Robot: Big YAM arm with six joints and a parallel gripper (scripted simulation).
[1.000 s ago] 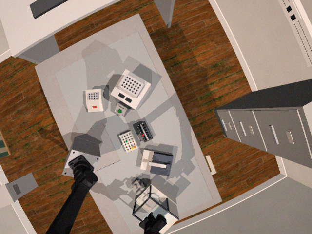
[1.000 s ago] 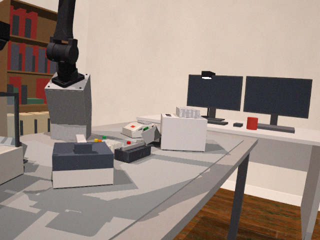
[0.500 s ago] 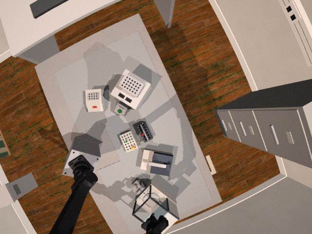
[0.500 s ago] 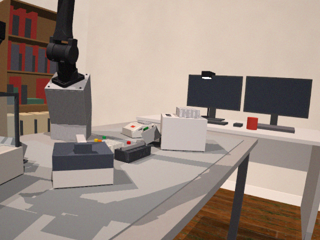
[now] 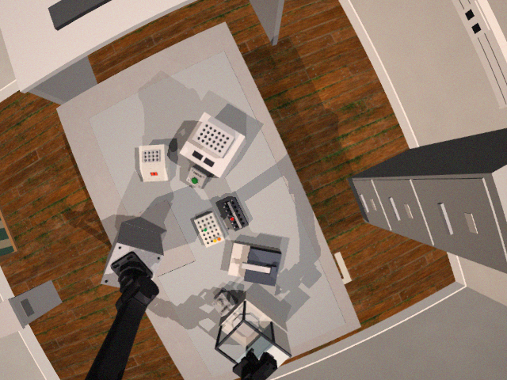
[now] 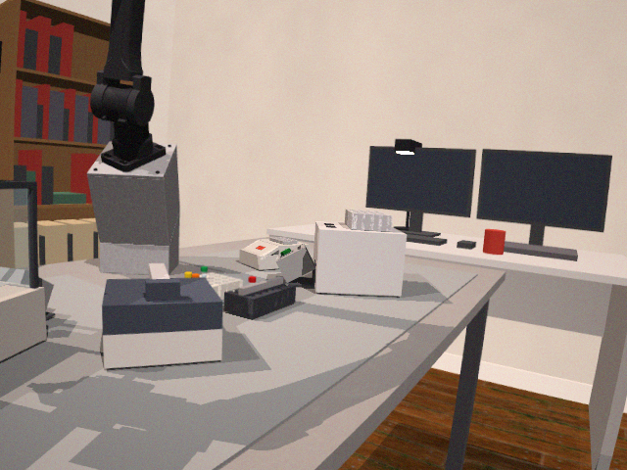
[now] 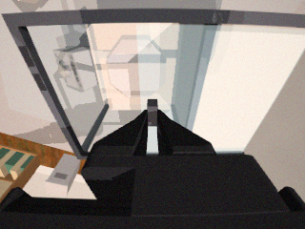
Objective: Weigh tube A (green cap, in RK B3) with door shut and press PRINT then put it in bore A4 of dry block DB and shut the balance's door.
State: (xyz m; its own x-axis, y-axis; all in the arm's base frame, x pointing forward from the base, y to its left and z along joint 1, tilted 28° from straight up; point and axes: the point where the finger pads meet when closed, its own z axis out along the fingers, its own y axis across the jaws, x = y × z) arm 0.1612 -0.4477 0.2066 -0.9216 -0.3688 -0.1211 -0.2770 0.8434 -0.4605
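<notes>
My hand is 17 cm short of the spectrophotometer, 23 cm to the right of it and 16 cm above it. Round my hand: tinted glass pane (1 cm ahead, 3 cm to the right, 1 cm below); white print key (5 cm behind, 17 cm to the left, 15 cm below); pale pan (1 cm behind, 3 cm to the left, 14 cm below).
</notes>
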